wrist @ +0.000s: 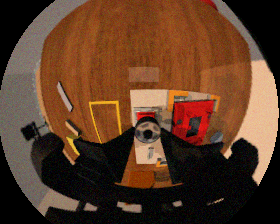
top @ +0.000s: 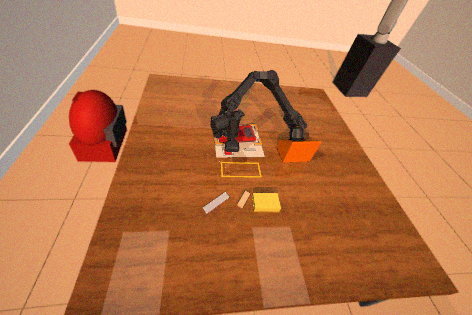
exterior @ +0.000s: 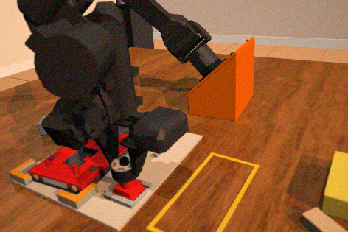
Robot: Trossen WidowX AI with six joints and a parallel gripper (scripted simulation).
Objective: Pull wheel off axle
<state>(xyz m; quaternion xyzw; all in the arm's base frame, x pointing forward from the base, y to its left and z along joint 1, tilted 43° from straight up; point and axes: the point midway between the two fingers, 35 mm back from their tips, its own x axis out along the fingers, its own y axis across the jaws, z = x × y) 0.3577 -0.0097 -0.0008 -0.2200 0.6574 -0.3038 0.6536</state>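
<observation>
The dark axle is 10 mm below my gripper tip. The rest, counted from my gripper tip: dark wheel: right at my gripper tip; tan block: 20 mm behind, 270 mm to the left, 40 mm below; grey bar: 90 mm ahead, 260 mm to the left, 40 mm below.
</observation>
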